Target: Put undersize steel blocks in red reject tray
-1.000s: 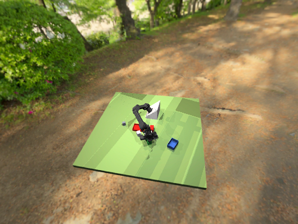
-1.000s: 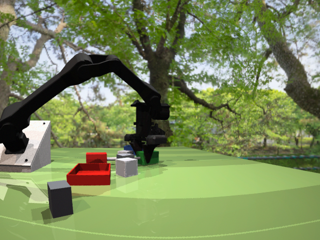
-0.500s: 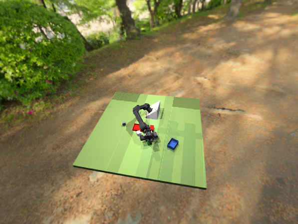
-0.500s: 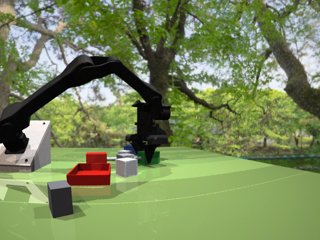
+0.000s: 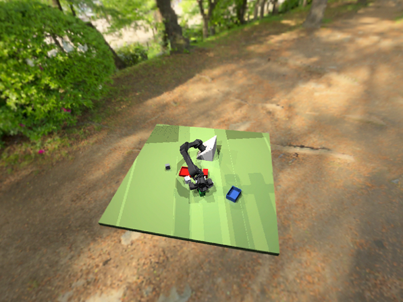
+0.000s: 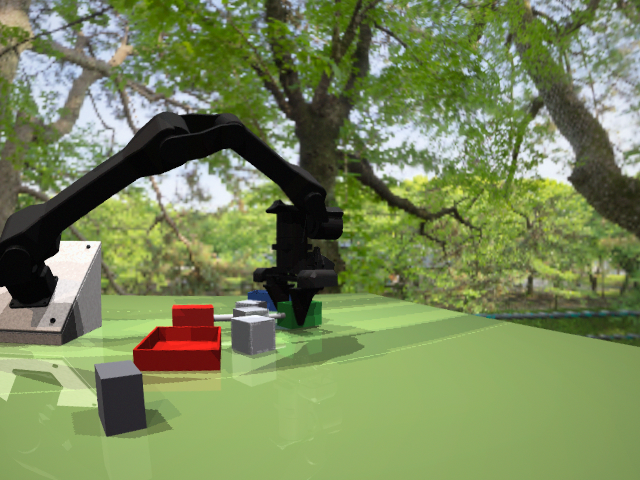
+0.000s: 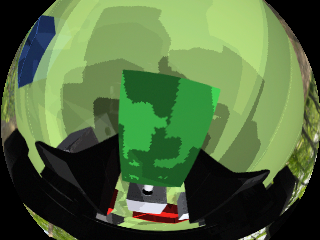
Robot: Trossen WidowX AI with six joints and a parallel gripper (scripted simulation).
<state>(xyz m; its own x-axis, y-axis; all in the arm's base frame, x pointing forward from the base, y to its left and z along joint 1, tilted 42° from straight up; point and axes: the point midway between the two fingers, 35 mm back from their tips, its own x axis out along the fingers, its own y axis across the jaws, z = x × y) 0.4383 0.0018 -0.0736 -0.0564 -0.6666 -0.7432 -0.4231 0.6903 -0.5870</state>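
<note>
Now: the red block 150 mm behind my gripper tip, 10 mm to the left of it and 10 mm above it. From my gripper tip the other things lie so: green GO gauge 20 mm above, 10 mm behind; blue tray 270 mm to the left; red reject tray 180 mm behind, 150 mm to the right.
</note>
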